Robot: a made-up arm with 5 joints. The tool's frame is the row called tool. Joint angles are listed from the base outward.
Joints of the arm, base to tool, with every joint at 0 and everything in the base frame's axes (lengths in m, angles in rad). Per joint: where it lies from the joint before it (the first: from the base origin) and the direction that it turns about. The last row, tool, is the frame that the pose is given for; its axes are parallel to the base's.
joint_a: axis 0 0 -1 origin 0.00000 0.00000 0.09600
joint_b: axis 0 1 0 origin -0.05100 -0.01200 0.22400
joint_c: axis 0 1 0 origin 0.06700 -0.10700 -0.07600
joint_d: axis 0 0 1 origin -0.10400 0.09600 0.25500
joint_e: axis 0 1 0 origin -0.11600 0.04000 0.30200
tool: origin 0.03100 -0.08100 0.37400
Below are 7 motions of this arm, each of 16 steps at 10 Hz.
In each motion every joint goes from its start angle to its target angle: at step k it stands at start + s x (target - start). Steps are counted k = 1, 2, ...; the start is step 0. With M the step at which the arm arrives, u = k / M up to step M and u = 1 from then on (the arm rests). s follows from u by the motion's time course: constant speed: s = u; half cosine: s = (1 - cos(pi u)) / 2; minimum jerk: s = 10 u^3 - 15 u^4 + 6 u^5.
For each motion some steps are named. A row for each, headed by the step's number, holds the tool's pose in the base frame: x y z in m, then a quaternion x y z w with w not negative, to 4 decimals.
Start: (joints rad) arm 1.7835 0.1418 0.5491 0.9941 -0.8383
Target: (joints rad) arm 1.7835 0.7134 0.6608 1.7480 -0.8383
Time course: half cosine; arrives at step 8
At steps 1, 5, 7, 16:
1: -0.4286 -0.2650 1.0330 0.1745 -0.3004 -0.4583 0.8181
5: -0.5361 -0.5969 0.6263 0.4548 -0.3764 -0.3249 0.7388
7: -0.5379 -0.6613 0.4100 0.5507 -0.4202 -0.2728 0.6676
16: -0.5360 -0.6664 0.3787 0.5628 -0.4268 -0.2658 0.6560

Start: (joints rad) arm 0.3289 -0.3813 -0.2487 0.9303 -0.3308
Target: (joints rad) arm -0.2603 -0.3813 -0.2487 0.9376 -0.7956
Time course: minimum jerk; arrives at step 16
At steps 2, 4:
2: -0.6964 0.0022 0.9017 -0.1305 -0.4003 0.3124 0.8515
4: -0.7031 -0.0439 0.8933 -0.1134 -0.4205 0.3369 0.8347

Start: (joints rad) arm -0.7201 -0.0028 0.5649 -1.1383 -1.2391
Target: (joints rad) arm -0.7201 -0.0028 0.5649 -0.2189 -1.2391
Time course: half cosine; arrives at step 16
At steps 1, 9, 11, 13, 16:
1: -0.1660 0.3532 1.0231 -0.2937 -0.4103 -0.0304 0.8628
9: -0.1585 0.1246 1.1146 -0.1009 -0.3775 0.1493 0.9083
11: -0.1321 0.0548 1.1310 -0.0397 -0.3618 0.2028 0.9090
13: -0.1049 0.0037 1.1394 0.0074 -0.3481 0.2429 0.9054
16: -0.0855 -0.0261 1.1426 0.0362 -0.3391 0.2668 0.9014

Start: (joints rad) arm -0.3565 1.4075 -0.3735 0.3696 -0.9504
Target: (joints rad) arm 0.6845 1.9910 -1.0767 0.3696 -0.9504
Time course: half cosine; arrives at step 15
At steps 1, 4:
1: 0.3833 -0.0817 1.0505 0.1445 0.0662 0.2677 0.9503
4: 0.3439 -0.1460 1.0648 0.1493 0.0453 0.1920 0.9689

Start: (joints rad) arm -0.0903 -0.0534 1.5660 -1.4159 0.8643
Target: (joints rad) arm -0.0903 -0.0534 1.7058 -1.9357 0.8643
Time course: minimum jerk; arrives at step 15
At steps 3, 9, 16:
3: 0.8053 -0.1432 0.4076 -0.2445 0.6865 -0.6132 0.3049
9: 0.8171 -0.1265 0.4003 -0.3080 0.5846 -0.7111 0.2402
16: 0.8240 -0.1107 0.3933 -0.3403 0.5248 -0.7519 0.2085

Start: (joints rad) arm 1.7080 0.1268 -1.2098 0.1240 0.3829
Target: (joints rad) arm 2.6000 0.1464 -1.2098 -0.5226 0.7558
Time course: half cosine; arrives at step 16
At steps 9, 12, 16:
9: 0.3837 0.6360 0.6443 -0.1636 -0.1871 -0.9066 0.3411
12: 0.4785 0.5369 0.6456 -0.1133 -0.2135 -0.9516 0.1898
16: 0.5223 0.4775 0.6423 -0.0881 -0.2361 -0.9623 0.1025

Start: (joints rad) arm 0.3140 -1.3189 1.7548 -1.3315 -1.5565
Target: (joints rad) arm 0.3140 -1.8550 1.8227 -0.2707 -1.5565
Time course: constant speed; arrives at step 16
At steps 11, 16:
11: -0.3532 0.3465 1.0453 -0.3158 -0.5885 -0.3087 0.6773
16: -0.5518 0.2511 0.9797 -0.2026 -0.6837 -0.2050 0.6705

